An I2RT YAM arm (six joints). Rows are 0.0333 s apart.
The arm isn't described. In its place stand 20 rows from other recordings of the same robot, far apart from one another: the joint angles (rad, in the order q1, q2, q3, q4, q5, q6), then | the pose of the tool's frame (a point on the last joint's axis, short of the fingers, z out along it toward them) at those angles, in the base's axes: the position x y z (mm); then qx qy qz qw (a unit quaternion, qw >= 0).
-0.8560 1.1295 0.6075 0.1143 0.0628 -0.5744 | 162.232, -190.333, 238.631, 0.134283, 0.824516, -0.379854, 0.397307
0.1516 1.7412 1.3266 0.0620 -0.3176 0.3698 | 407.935, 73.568, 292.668, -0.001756, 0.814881, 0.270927, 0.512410
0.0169 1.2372 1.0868 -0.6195 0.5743 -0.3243 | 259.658, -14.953, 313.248, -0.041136, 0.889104, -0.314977, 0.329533
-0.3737 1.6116 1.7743 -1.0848 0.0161 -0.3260 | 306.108, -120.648, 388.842, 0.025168, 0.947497, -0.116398, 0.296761
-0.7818 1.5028 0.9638 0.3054 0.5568 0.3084 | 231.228, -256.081, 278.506, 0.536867, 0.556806, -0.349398, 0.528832
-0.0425 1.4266 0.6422 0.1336 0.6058 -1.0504 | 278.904, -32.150, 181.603, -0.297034, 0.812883, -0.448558, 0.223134
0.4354 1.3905 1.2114 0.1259 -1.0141 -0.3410 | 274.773, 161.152, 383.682, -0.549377, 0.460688, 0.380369, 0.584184
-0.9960 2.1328 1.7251 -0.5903 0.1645 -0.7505 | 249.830, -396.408, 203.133, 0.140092, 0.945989, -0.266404, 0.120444
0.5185 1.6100 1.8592 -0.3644 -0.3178 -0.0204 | 307.241, 188.111, 483.476, -0.297715, 0.682613, 0.276399, 0.607461
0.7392 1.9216 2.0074 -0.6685 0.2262 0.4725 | 330.865, 290.821, 382.386, -0.063267, 0.874144, 0.186631, 0.443889
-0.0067 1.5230 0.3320 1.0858 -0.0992 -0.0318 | 262.777, 1.765, 160.413, -0.042481, 0.741917, 0.023985, 0.668715
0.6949 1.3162 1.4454 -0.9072 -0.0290 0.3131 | 204.270, 171.625, 383.145, -0.180508, 0.904543, 0.198152, 0.331595
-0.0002 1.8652 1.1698 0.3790 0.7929 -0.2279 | 417.220, -25.444, 224.443, 0.140306, 0.767785, -0.372230, 0.502261
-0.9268 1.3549 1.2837 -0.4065 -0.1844 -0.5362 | 190.674, -243.098, 363.682, 0.118144, 0.843809, -0.287171, 0.437677
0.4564 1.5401 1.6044 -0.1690 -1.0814 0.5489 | 293.840, 179.272, 443.513, -0.314605, 0.652371, 0.611578, 0.318446
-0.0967 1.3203 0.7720 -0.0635 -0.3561 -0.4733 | 282.687, -14.952, 231.099, -0.243717, 0.842471, 0.023142, 0.479906
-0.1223 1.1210 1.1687 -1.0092 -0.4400 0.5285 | 208.157, -10.307, 335.760, 0.235592, 0.903032, 0.262947, 0.244720
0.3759 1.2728 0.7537 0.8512 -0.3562 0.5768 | 261.916, 116.716, 331.422, -0.086234, 0.582908, 0.458856, 0.665006
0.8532 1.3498 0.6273 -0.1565 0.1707 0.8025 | 172.356, 188.273, 170.077, 0.005134, 0.937778, 0.194538, 0.287577
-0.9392 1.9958 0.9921 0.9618 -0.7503 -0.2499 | 262.274, -317.399, 175.407, -0.011794, 0.717761, -0.141647, 0.681627
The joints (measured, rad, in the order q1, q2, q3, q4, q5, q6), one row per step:
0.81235, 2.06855, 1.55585, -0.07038, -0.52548, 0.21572
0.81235, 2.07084, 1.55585, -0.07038, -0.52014, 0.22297
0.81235, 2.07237, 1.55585, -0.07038, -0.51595, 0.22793
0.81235, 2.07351, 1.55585, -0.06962, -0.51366, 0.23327
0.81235, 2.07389, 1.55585, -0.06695, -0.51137, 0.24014
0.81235, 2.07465, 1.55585, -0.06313, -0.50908, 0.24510
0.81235, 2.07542, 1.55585, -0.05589, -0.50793, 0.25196
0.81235, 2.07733, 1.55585, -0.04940, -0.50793, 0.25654
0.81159, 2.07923, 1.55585, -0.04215, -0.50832, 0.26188
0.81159, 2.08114, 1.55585, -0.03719, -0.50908, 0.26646
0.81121, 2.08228, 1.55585, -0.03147, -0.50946, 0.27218
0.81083, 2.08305, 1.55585, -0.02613, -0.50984, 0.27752
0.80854, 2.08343, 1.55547, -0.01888, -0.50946, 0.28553
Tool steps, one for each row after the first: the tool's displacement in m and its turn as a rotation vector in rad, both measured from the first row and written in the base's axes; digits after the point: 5 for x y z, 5 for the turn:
0.00034, 0.00012, -0.00110, -0.00271, 0.00573, -0.00792
0.00059, 0.00019, -0.00184, -0.00473, 0.00940, -0.01379
0.00077, 0.00029, -0.00231, -0.00513, 0.01336, -0.01827
0.00098, 0.00040, -0.00228, -0.00335, 0.01683, -0.02347
0.00126, 0.00060, -0.00231, -0.00125, 0.01813, -0.02774
0.00164, 0.00094, -0.00204, 0.00406, 0.01924, -0.03193
0.00203, 0.00136, -0.00234, 0.00809, 0.02012, -0.03407
0.00271, 0.00156, -0.00257, 0.01295, 0.02131, -0.03696
0.00302, 0.00191, -0.00300, 0.01612, 0.02354, -0.03844
0.00344, 0.00211, -0.00301, 0.02047, 0.02558, -0.04112
0.00382, 0.00227, -0.00288, 0.02476, 0.02731, -0.04360
0.00493, 0.00182, -0.00254, 0.03063, 0.02975, -0.04981

